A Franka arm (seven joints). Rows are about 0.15 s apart.
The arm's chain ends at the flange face. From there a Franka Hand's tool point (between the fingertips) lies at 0.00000 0.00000 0.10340 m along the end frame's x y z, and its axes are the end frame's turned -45 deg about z.
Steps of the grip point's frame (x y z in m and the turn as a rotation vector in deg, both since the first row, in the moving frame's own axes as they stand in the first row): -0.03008 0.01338 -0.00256 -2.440 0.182 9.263; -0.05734 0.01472 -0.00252 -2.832 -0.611 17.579; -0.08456 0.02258 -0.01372 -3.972 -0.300 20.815; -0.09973 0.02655 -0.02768 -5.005 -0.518 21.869; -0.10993 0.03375 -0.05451 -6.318 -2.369 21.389
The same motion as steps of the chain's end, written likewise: -0.01491 0.02759 -0.00247 -1.597 1.854 9.263; -0.03226 0.04620 -0.00239 -2.435 1.570 17.579; -0.04743 0.06959 -0.01347 -3.021 2.596 20.815; -0.05600 0.08135 -0.02729 -3.905 3.173 21.869; -0.05674 0.08986 -0.05380 -6.143 2.792 21.389
